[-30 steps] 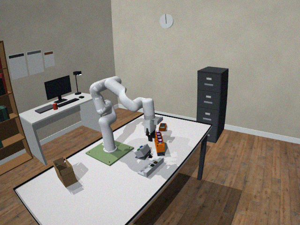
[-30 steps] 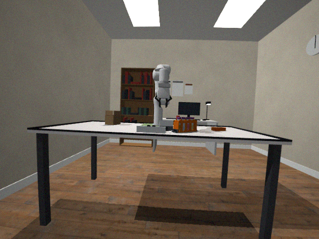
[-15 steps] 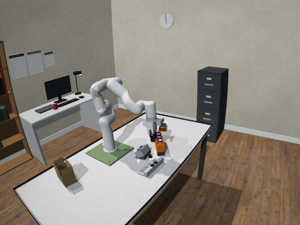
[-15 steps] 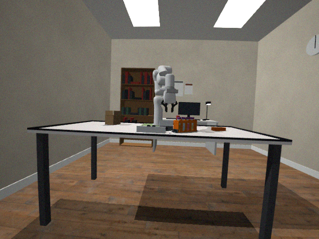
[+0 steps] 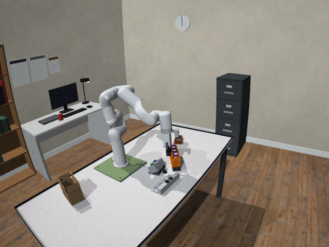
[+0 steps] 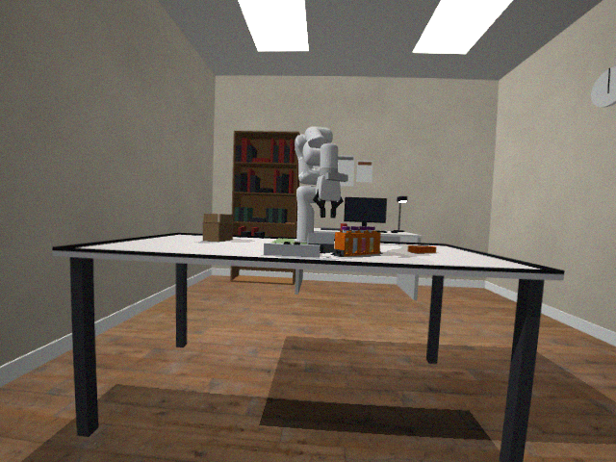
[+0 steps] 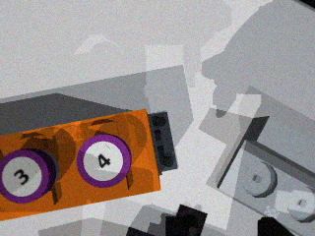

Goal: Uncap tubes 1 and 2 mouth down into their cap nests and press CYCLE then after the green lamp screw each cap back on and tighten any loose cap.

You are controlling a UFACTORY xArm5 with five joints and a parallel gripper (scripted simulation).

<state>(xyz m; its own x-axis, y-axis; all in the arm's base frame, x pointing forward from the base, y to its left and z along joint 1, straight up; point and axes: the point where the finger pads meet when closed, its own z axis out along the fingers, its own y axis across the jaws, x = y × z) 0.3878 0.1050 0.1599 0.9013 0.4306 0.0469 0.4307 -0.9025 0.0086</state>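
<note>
The purple cap marked 1 is 8 cm behind my hand, 20 cm to the left of it and 6 cm below it. The rest, counted from my hand: grey key housing (10 cm behind, 3 cm to the right, 12 cm below); cap 4 (1 cm ahead, 8 cm to the left, 6 cm below); blue cycle key (12 cm behind, 1 cm to the right, 11 cm below).
</note>
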